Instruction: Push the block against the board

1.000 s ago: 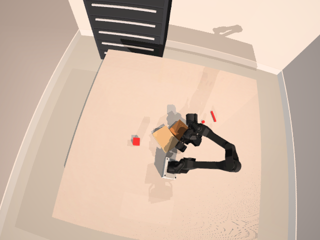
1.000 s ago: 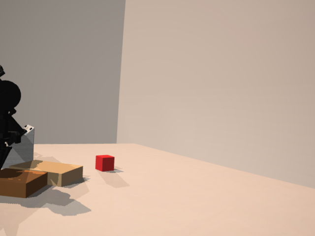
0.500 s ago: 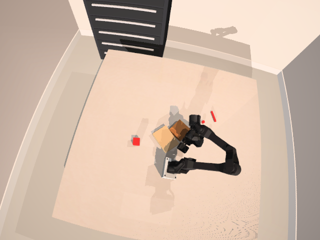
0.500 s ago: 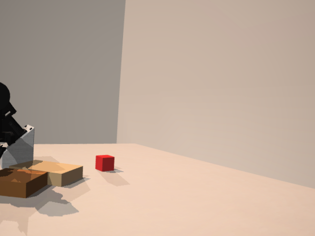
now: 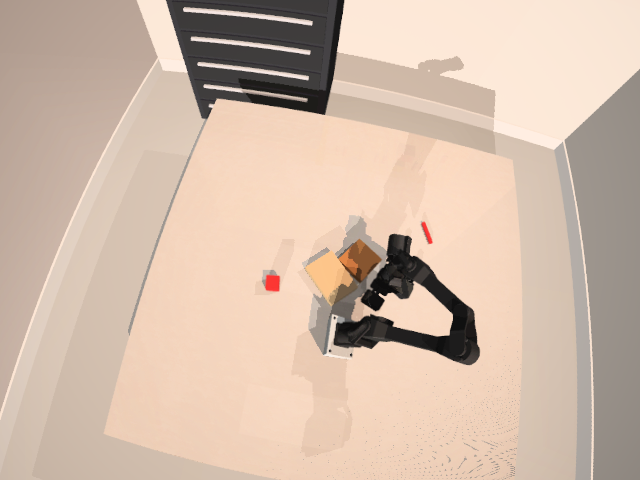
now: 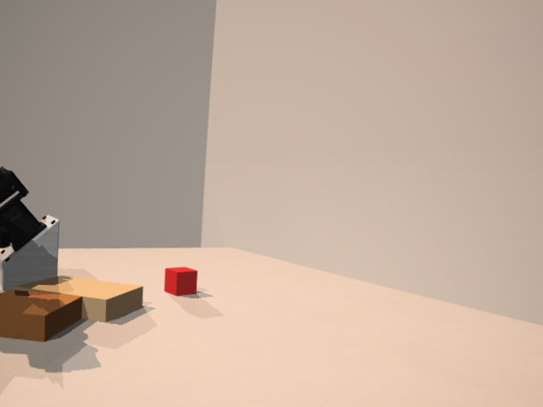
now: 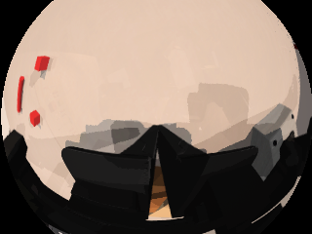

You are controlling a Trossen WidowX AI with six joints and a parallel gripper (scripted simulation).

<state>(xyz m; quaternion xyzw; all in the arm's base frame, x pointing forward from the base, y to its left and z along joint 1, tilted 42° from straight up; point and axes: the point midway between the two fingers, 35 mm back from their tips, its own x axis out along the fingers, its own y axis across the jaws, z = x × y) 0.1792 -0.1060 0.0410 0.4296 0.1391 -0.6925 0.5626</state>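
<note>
Now: the square block 80 mm ahead of my gripper tip, 70 mm to the left of it and 10 mm above it. From my gripper tip the other things lie so: thin red stick: 220 mm ahead, 160 mm to the right; then red cube: 50 mm behind, 330 mm to the left, 10 mm above; then board: 160 mm to the left, 10 mm above.
</note>
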